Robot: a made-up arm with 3 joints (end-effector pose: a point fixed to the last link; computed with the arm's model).
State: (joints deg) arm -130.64 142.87 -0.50
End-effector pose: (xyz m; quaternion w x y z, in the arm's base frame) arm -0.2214 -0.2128 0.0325 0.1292 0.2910 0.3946 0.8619
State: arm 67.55 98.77 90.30
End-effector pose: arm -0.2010 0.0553 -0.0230 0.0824 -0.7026 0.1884 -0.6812
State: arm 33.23 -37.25 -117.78
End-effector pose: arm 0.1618 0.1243 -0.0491 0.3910 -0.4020 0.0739 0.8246
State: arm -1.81 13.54 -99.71
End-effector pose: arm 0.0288 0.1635 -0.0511 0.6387 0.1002 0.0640 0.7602
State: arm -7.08 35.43 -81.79
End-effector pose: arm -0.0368 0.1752 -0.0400 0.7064 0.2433 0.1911 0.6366
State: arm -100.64 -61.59 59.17
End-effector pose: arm 0.2194 -0.1359 0.1085 0.2824 0.7363 0.0421 -0.6134
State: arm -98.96 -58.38 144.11
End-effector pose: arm 0.1901 -0.0730 0.1197 0.1780 -0.5059 -0.5337 0.6538
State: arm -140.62 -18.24 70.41
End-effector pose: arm 0.1668 -0.0421 0.1255 0.1858 0.7904 0.4923 -0.3137
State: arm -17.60 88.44 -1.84
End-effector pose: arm -0.1837 0.1386 0.0444 0.7064 0.1207 0.6874 0.1181
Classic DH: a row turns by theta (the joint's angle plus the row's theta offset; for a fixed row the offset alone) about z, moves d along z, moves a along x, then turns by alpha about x. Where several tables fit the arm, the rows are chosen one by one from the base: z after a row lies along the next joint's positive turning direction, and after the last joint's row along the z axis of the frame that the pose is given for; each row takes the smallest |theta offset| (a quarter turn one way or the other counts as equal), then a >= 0, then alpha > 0; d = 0 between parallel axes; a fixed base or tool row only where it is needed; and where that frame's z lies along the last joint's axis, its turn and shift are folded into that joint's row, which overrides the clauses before.
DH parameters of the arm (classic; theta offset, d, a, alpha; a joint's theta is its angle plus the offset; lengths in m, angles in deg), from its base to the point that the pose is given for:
base (fixed): -90 0.041 0 90
joint 1: 90 0.0022 0.1007 -90
joint 2: 90 0.1216 0.0935 -90
joint 3: -13.87 0 0.0425 180
tool (fixed): -13.87 -0.1852 0 0

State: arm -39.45 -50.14 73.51
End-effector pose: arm 0.2137 0.0209 0.1492 0.5976 0.4836 -0.1366 -0.6248
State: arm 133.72 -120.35 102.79
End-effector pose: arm 0.1100 0.1445 -0.2067 0.7454 -0.0189 -0.5701 0.3450
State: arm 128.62 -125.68 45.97
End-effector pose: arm 0.0727 0.1835 -0.2323 0.4953 -0.2281 -0.5157 0.6609
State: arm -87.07 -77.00 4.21
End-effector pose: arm 0.2087 -0.1841 0.1793 0.5512 0.5553 -0.4312 -0.4493
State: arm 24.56 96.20 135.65
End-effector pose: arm -0.1940 0.0985 0.0510 0.0997 -0.7271 0.1430 -0.6640
